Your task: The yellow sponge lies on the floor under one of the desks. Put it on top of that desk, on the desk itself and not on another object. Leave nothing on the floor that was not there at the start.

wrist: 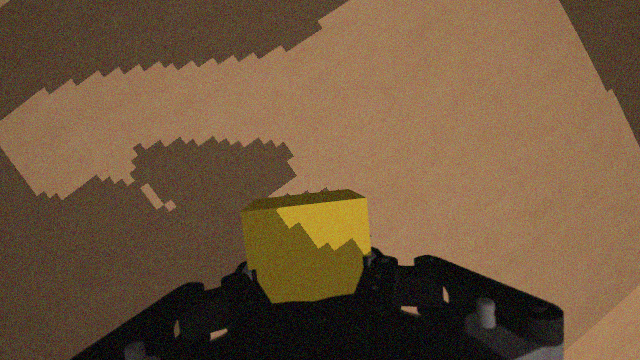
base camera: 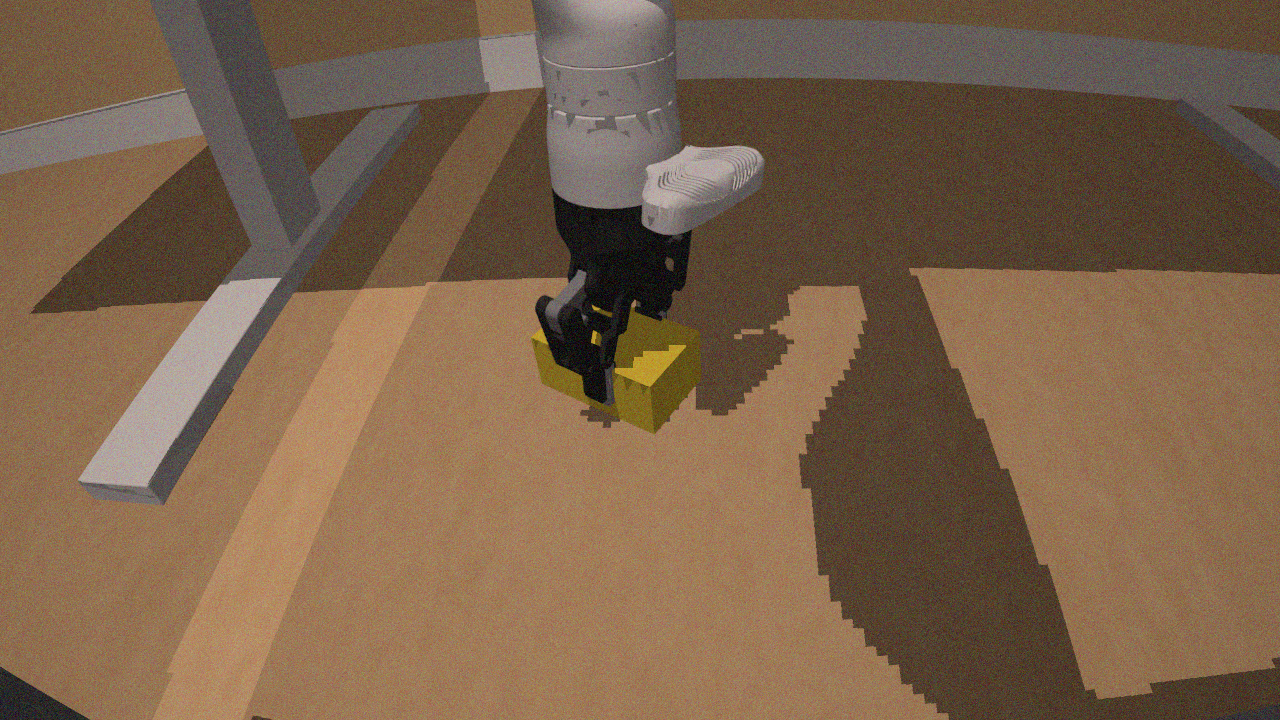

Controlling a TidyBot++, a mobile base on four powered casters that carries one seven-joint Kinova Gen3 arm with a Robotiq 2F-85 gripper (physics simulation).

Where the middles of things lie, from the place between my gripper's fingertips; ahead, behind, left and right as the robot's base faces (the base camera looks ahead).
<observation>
Now: the yellow sponge [base camera: 658,363] 1 cm to the left of my hand and 1 cm above it.
</observation>
